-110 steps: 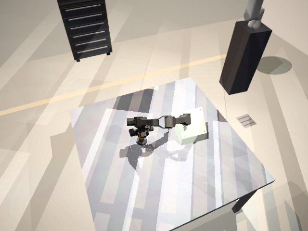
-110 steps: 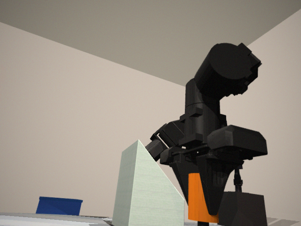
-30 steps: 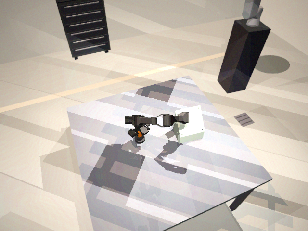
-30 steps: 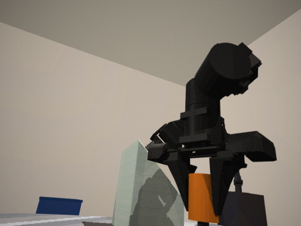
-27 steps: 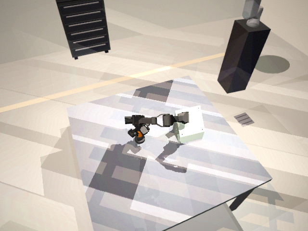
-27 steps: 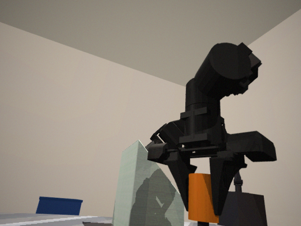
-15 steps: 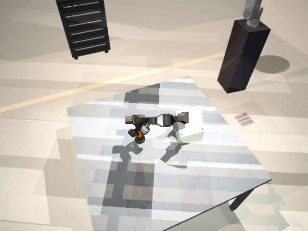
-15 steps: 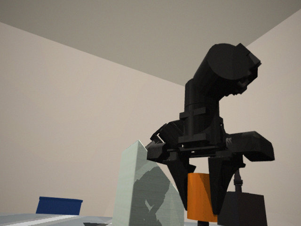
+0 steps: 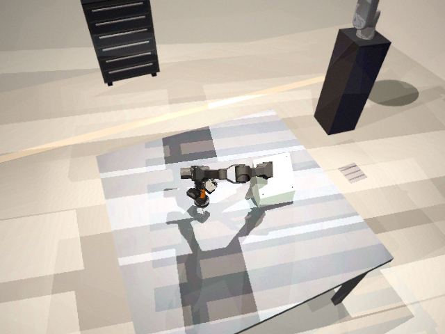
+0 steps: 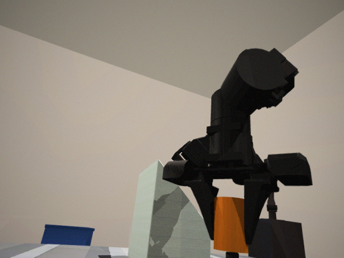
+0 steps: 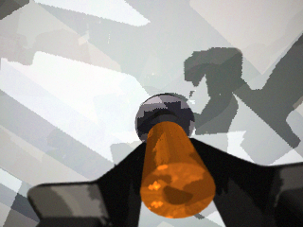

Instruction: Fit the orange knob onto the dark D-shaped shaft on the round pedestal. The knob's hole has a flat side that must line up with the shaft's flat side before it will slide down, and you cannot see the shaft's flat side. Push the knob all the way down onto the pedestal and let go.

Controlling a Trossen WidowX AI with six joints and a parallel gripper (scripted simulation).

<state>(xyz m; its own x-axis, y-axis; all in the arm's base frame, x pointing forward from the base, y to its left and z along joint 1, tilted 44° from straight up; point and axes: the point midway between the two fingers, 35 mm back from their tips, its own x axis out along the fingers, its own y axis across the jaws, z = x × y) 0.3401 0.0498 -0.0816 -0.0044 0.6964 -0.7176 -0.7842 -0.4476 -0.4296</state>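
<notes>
The orange knob lies 20 mm above my gripper tip. Round my gripper tip: dark pedestal 40 mm below.
</notes>
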